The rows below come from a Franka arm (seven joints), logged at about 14 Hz.
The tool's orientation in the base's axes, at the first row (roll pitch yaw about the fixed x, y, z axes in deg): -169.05 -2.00 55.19
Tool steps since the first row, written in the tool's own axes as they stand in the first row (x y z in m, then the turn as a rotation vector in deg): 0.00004 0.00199 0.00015 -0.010 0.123 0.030; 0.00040 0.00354 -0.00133 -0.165 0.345 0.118; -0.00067 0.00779 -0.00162 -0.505 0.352 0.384; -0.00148 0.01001 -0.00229 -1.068 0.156 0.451; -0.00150 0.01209 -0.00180 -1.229 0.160 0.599; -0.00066 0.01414 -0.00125 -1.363 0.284 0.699; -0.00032 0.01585 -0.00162 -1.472 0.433 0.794; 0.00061 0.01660 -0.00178 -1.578 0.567 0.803; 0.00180 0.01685 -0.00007 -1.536 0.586 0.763; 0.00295 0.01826 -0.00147 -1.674 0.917 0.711; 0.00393 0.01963 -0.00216 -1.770 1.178 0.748
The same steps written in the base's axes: 0.00161 -0.00105 -0.00052 0.090 -0.072 -0.053; 0.00328 -0.00182 0.00065 0.169 -0.311 -0.187; 0.00615 -0.00509 0.00009 -0.055 -0.557 -0.461; 0.00757 -0.00708 0.00030 -0.544 -0.901 -0.509; 0.00918 -0.00819 -0.00058 -0.653 -1.015 -0.661; 0.01125 -0.00856 -0.00148 -0.643 -1.181 -0.787; 0.01288 -0.00928 -0.00143 -0.597 -1.340 -0.913; 0.01403 -0.00896 -0.00138 -0.551 -1.500 -0.951; 0.01468 -0.00788 -0.00307 -0.506 -1.481 -0.914; 0.01667 -0.00791 -0.00192 -0.309 -1.785 -0.930; 0.01843 -0.00797 -0.00147 -0.158 -2.004 -1.019
